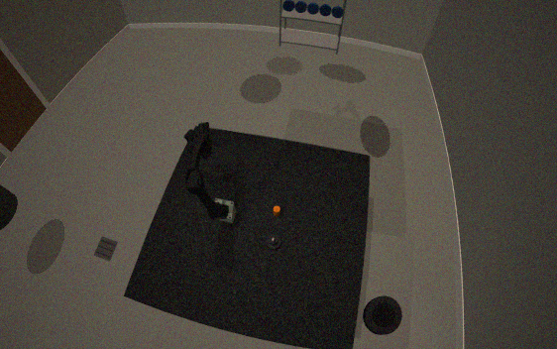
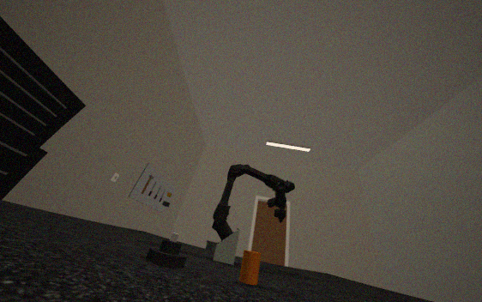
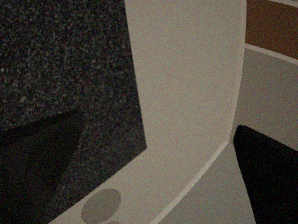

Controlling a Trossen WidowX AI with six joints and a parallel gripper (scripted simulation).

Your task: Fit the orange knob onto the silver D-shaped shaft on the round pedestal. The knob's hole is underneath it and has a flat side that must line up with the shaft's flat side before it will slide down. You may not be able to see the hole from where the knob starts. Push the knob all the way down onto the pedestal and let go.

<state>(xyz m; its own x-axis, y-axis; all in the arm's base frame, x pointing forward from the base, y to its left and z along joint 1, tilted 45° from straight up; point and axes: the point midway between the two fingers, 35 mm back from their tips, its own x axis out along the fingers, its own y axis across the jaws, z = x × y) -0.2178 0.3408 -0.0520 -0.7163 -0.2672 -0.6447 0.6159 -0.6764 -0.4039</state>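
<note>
Right now my gripper tip is 55 cm short of the orange knob, 22 cm above it and 21 cm to the left of it. Round my gripper tip: round pedestal (56 cm ahead, 40 cm to the right, 23 cm below).
</note>
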